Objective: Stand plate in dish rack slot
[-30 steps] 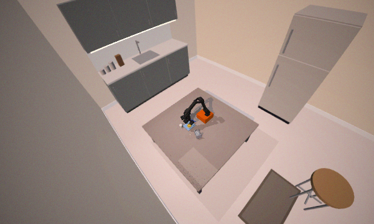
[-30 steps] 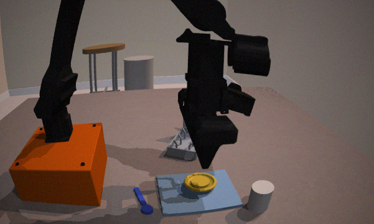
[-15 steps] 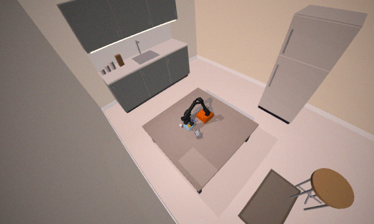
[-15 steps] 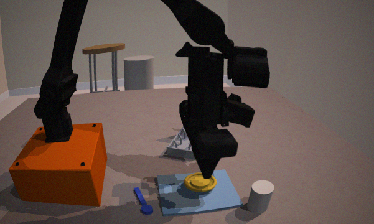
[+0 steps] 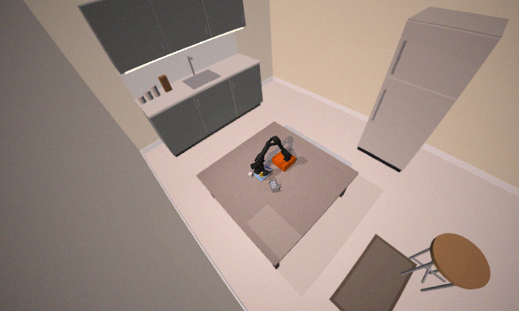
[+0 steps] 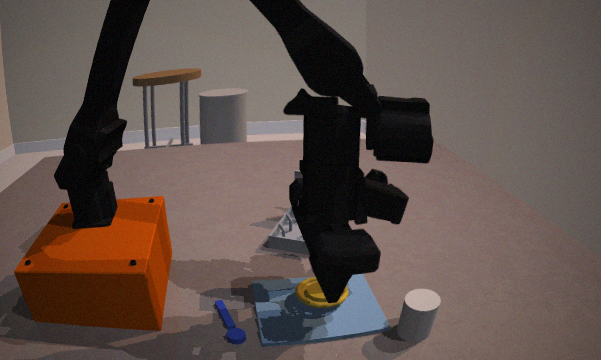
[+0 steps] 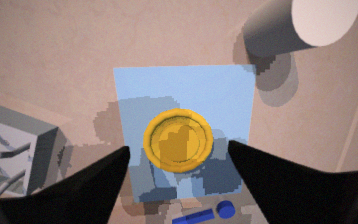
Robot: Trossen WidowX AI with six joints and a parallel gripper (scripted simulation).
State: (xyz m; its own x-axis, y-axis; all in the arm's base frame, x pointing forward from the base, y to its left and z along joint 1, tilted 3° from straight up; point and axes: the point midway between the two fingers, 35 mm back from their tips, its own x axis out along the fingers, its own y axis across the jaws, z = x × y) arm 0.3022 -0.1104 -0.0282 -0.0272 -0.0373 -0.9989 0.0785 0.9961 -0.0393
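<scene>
Right now my gripper tip is 20 mm above the yellow plate. Also, from my gripper tip: blue spoon: 120 mm behind, 30 mm to the right, 30 mm below; then light blue mat: 10 mm behind, 10 mm to the right, 30 mm below; then white cup: 90 mm ahead, 90 mm to the right, 10 mm below.
</scene>
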